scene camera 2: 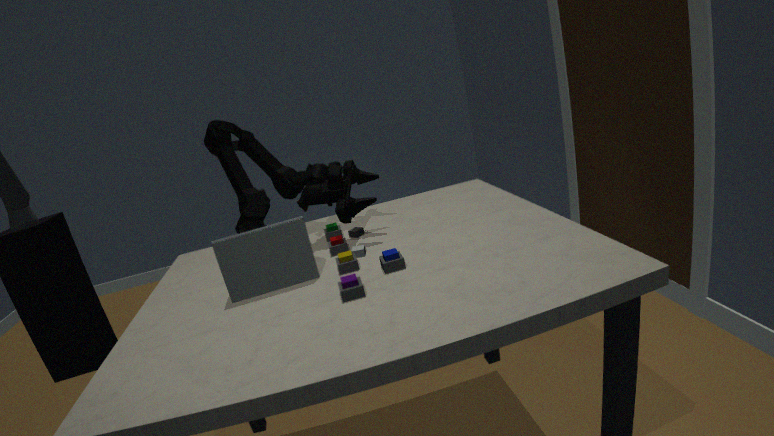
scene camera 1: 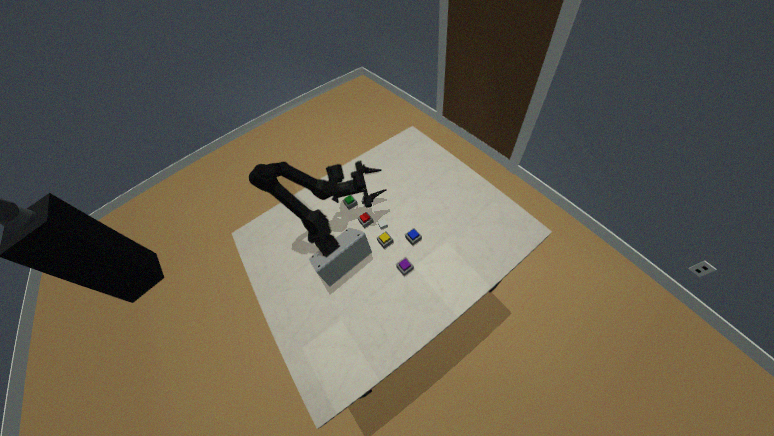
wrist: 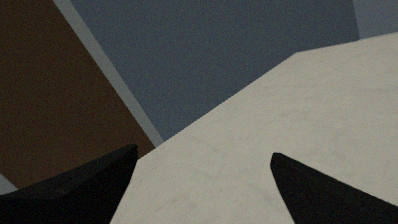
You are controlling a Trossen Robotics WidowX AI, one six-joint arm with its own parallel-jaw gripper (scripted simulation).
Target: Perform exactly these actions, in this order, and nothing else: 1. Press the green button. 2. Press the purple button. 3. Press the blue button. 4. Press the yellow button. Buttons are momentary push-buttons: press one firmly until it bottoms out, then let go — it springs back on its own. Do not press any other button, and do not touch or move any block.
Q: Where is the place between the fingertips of my gripper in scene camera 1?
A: At 384, 179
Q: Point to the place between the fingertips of my gripper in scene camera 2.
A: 377, 187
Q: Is my gripper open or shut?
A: Open.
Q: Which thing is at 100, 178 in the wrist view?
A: My gripper.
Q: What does my gripper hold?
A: Nothing.
